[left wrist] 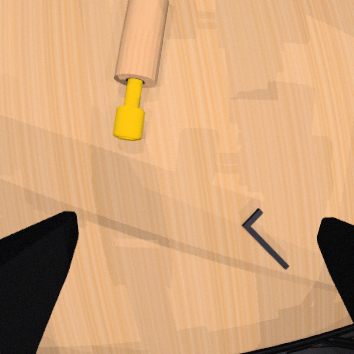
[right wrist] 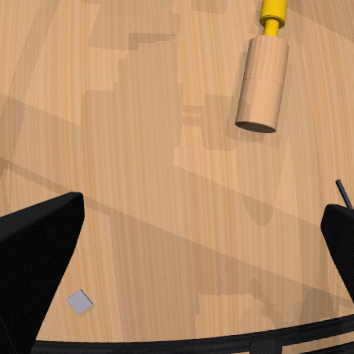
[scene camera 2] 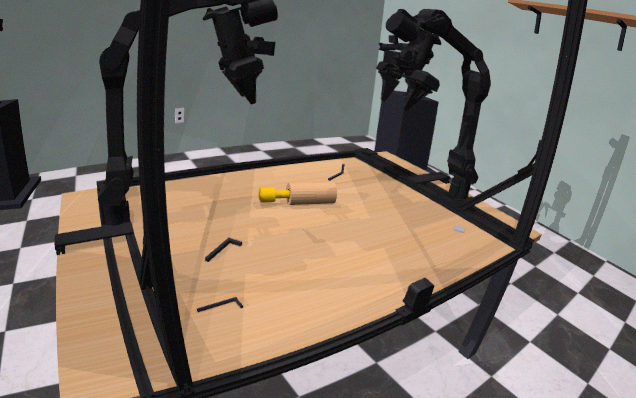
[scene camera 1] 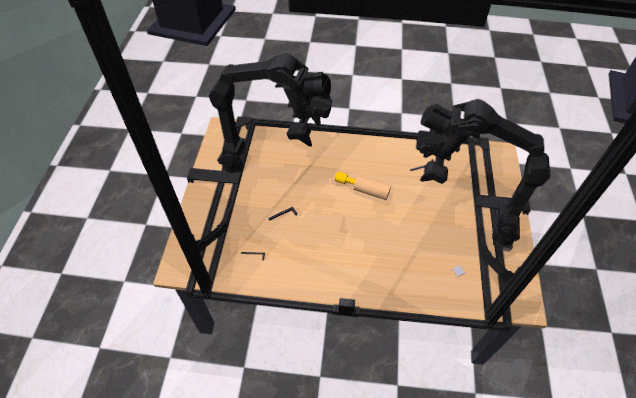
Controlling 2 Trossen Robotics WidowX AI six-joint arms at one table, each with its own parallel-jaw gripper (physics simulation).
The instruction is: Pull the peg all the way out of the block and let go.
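Frame: origin at the left arm's base, x right, y ahead, z up, level; centimetres.
Seen in the pictures: left gripper, fingertip midpoint: [left wrist: 202,227] [scene camera 2: 248,99] [scene camera 1: 314,135]; right gripper, fingertip midpoint: [right wrist: 207,211] [scene camera 2: 393,105] [scene camera 1: 422,168]; left arm's base at its link origin: [scene camera 2: 115,221] [scene camera 1: 232,167]; right arm's base at its link origin: [scene camera 2: 458,196] [scene camera 1: 502,238].
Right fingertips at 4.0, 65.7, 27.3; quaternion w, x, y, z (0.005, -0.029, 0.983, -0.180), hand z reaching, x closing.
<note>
Pixels of each thing's top centre, then the offset from my right fingertips to it, as dx, dy, dz. "spot": a spot on its surface instead. Level surfaces: height alone.
- block at its top centre: [left wrist: 139,28] [right wrist: 269,77] [scene camera 2: 312,183] [scene camera 1: 373,182] -9.4, -14.5, -23.6
- yellow peg at its top centre: [left wrist: 131,86] [right wrist: 273,30] [scene camera 2: 284,187] [scene camera 1: 353,178] -10.1, -21.9, -24.6
- wooden table at its surface level: dz -29.2
- key at its top centre: [scene camera 2: 337,167] -26.1, +0.6, -26.0
- small grey square at a spot on its surface: [right wrist: 80,301] [scene camera 2: 458,227] [scene camera 1: 458,270] spot: +13.0, +19.3, -28.9
The block [scene camera 1: 372,187] [scene camera 2: 312,193] [left wrist: 142,42] [right wrist: 262,85] is a light wooden cylinder lying on its side on the table. The yellow peg [scene camera 1: 342,177] [scene camera 2: 267,194] [left wrist: 129,122] [right wrist: 274,12] has a wide head and a thinner shaft. Its shaft enters the block's left end in both scene views; the head and part of the shaft stand outside. My left gripper [left wrist: 202,227] is open and empty, above the table to the left of the peg. My right gripper [scene camera 2: 397,100] [right wrist: 207,211] is open and empty, above the table beyond the block's other end. Neither touches the peg or block.
Dark L-shaped keys [scene camera 1: 283,213] [scene camera 1: 253,253] lie at the left of the wooden table [scene camera 1: 350,265]. Another key [scene camera 2: 337,173] lies near the back. A small grey square [scene camera 1: 458,271] [scene camera 2: 459,229] [right wrist: 80,301] lies at the right. Black frame rails [scene camera 1: 280,302] edge the table.
</note>
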